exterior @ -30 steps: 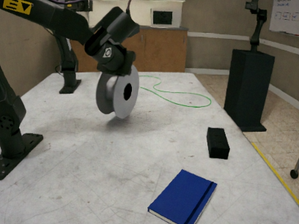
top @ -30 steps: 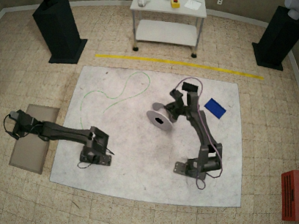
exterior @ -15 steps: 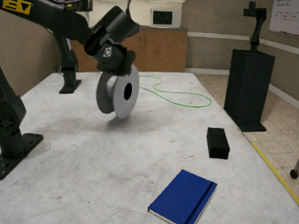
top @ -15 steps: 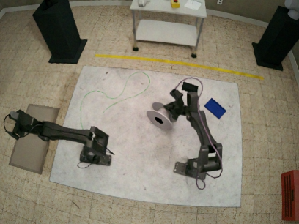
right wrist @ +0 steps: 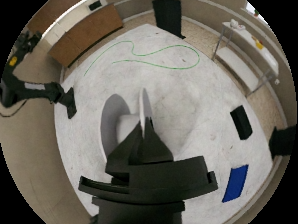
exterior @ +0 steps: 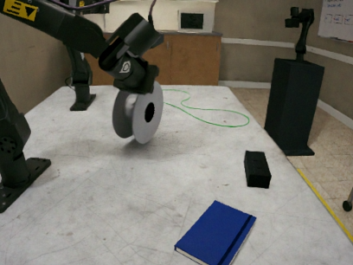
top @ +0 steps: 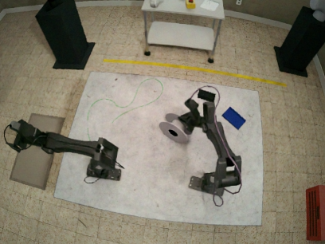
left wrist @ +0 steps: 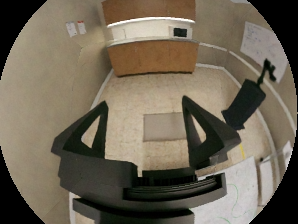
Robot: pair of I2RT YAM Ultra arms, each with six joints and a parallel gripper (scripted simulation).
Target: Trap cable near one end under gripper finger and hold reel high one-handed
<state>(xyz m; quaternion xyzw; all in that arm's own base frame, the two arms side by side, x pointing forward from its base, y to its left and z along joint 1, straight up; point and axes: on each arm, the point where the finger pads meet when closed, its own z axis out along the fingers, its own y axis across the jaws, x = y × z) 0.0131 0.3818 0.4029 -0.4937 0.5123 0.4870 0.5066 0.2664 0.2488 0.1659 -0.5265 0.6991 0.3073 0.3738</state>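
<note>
Now: right hand 7 cm above the grey reel, 3 cm past it and 1 cm to the right of it. Round my right hand: black block: 26 cm ahead, 16 cm to the right, 15 cm below; blue notebook: 34 cm to the right, 16 cm below, 13 cm ahead.
</note>
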